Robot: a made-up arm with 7 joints. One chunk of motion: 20 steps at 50 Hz.
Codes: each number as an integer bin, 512 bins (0 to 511) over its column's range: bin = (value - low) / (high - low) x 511, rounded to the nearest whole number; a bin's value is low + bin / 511 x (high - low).
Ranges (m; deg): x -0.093..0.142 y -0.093..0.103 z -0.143..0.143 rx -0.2..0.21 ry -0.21..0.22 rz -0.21..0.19
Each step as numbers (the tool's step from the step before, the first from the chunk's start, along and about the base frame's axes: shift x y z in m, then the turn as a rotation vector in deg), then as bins.
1 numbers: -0.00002 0.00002 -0.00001 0.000 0.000 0.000
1 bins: 202 243 255 249 250 268
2 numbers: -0.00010 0.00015 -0.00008 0.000 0.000 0.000
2 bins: 202 243 255 249 250 268
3 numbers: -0.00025 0.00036 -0.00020 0.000 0.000 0.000
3 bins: 202 243 255 249 250 268
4 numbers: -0.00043 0.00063 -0.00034 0.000 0.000 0.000
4 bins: 201 244 255 249 250 268
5 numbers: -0.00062 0.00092 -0.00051 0.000 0.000 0.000
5 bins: 201 245 255 249 250 268
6 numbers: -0.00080 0.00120 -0.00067 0.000 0.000 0.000
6 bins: 200 246 254 249 250 268
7 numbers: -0.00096 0.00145 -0.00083 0.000 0.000 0.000
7 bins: 200 246 254 249 250 268
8 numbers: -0.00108 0.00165 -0.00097 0.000 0.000 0.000
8 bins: 200 247 254 249 250 268
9 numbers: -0.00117 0.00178 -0.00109 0.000 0.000 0.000
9 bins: 200 247 254 249 250 268
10 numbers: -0.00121 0.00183 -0.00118 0.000 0.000 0.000
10 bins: 200 247 253 249 250 268
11 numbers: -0.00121 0.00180 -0.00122 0.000 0.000 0.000
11 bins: 200 247 253 249 250 268
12 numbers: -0.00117 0.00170 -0.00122 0.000 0.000 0.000
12 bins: 200 247 253 249 250 268
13 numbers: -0.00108 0.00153 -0.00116 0.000 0.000 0.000
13 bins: 200 246 253 249 250 268
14 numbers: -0.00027 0.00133 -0.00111 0.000 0.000 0.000
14 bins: 202 246 254 249 250 268
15 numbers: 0.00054 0.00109 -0.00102 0.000 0.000 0.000
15 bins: 203 245 254 249 250 268
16 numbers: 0.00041 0.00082 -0.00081 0.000 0.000 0.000
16 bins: 203 245 254 249 250 268
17 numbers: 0.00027 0.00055 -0.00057 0.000 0.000 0.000
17 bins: 203 244 254 249 250 268
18 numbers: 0.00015 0.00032 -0.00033 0.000 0.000 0.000
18 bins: 203 243 255 249 250 268
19 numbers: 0.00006 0.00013 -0.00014 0.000 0.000 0.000
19 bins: 202 243 255 249 250 268
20 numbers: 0.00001 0.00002 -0.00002 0.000 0.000 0.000
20 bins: 202 243 255 249 250 268
